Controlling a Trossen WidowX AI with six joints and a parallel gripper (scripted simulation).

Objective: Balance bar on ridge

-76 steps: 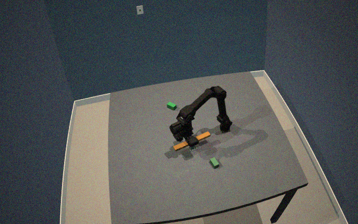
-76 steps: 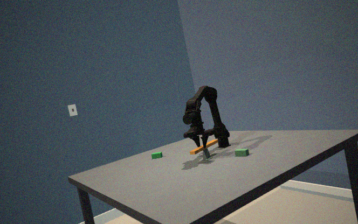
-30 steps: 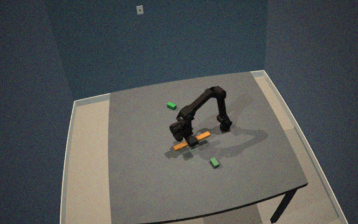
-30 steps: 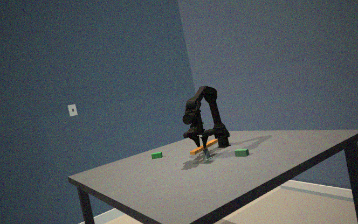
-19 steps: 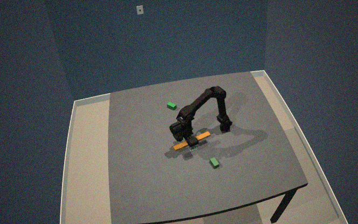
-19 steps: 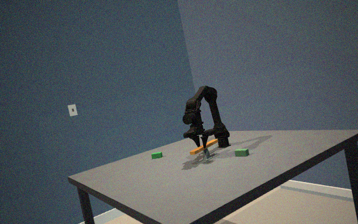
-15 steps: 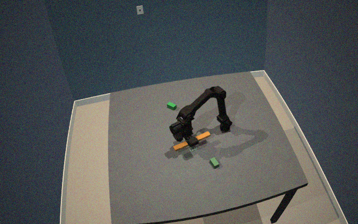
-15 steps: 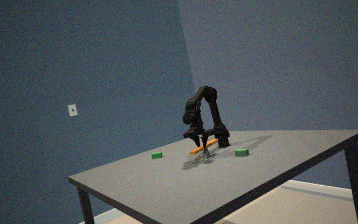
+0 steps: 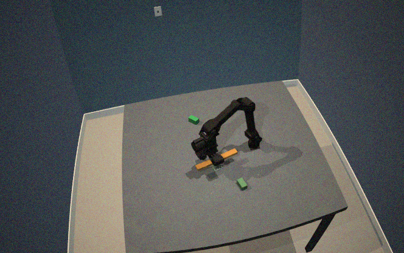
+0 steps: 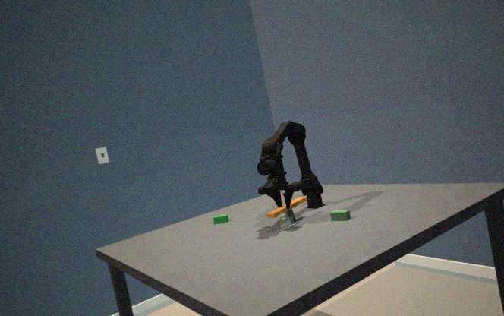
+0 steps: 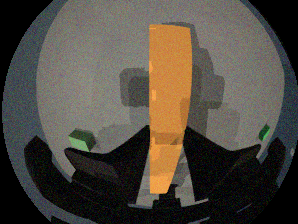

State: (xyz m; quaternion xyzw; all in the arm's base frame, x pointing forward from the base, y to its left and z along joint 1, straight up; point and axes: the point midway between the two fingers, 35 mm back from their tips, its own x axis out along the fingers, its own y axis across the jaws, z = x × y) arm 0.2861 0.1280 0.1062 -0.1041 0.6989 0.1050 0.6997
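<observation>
My gripper tip is now 30 mm past the bar and 10 mm to the left of it.
</observation>
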